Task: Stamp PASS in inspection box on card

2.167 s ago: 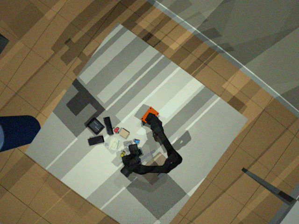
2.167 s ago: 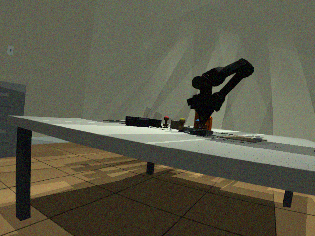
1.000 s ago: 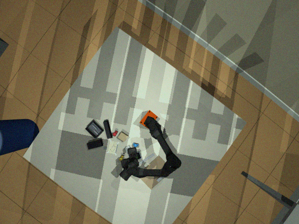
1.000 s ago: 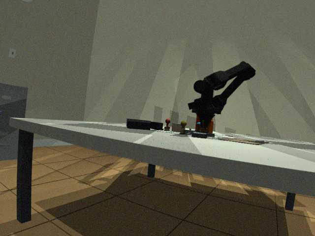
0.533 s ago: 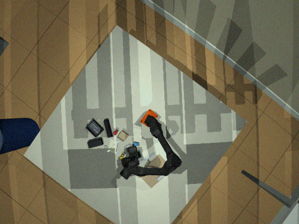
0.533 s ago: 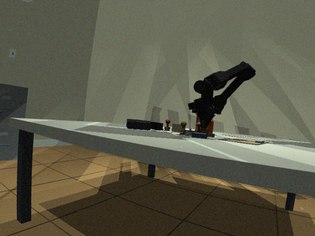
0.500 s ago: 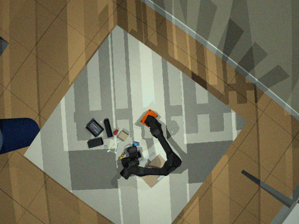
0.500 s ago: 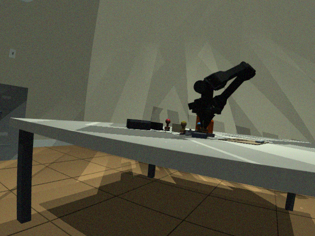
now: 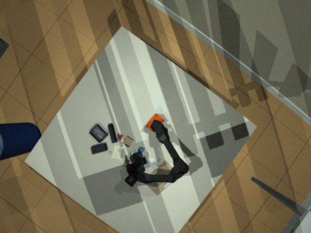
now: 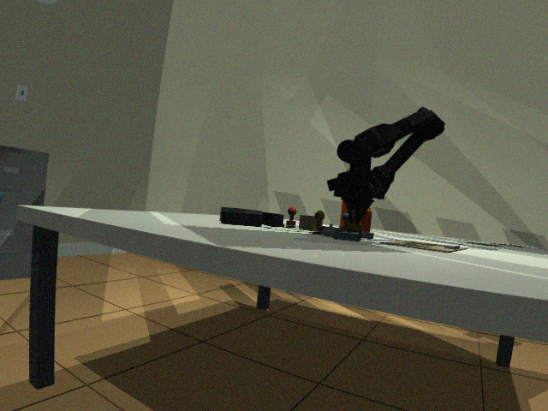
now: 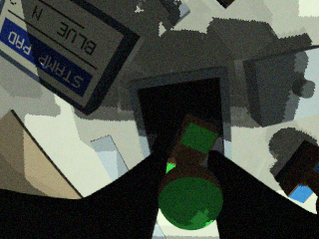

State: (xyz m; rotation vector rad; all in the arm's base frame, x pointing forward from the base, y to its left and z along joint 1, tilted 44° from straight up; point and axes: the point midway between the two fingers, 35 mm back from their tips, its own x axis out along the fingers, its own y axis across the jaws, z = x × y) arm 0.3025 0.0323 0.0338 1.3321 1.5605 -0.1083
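Right now my gripper tip is right at the green-knobbed stamp. Round my gripper tip: grey block: 70 mm to the right, 20 mm below, 20 mm behind; then dark ink pad: 30 mm below; then bolt: 70 mm ahead, 60 mm to the right, 30 mm below.
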